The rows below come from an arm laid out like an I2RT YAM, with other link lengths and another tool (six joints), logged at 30 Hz.
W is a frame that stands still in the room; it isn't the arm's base.
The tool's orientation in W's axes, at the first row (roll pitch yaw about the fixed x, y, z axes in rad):
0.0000, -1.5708, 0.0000
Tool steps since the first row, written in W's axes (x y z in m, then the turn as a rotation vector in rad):
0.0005, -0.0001, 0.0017, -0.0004, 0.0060, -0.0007
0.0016, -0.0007, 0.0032, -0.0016, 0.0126, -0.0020
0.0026, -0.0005, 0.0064, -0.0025, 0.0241, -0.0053
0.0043, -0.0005, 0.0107, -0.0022, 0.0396, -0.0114
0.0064, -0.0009, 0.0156, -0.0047, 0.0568, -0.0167
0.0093, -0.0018, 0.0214, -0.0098, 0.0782, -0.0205
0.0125, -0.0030, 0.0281, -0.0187, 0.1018, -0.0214
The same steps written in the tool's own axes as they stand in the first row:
0.0017, -0.0001, -0.0005, -0.0007, 0.0060, 0.0004
0.0032, -0.0007, -0.0016, -0.0020, 0.0126, 0.0016
0.0064, -0.0005, -0.0026, -0.0053, 0.0241, 0.0025
0.0107, -0.0005, -0.0043, -0.0114, 0.0396, 0.0022
0.0156, -0.0009, -0.0064, -0.0167, 0.0568, 0.0047
0.0214, -0.0018, -0.0093, -0.0205, 0.0782, 0.0098
0.0281, -0.0030, -0.0125, -0.0214, 0.1018, 0.0187

